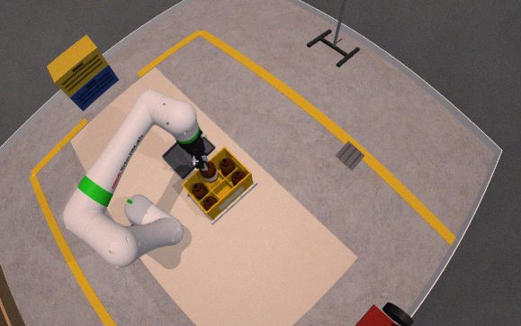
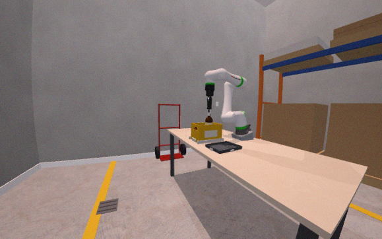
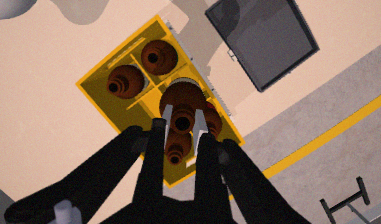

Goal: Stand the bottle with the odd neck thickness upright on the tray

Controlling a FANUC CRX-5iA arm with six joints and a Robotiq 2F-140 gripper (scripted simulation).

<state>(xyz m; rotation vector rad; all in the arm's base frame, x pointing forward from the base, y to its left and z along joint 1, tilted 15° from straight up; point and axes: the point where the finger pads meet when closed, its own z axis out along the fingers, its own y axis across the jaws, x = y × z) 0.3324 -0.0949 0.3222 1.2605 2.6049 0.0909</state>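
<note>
My hand is 90 mm above the brown bottle. From my hand the other things lie so: yellow crate (10 mm behind, 40 mm to the right, 210 mm below); dark tray (30 mm ahead, 240 mm to the left, 280 mm below).
</note>
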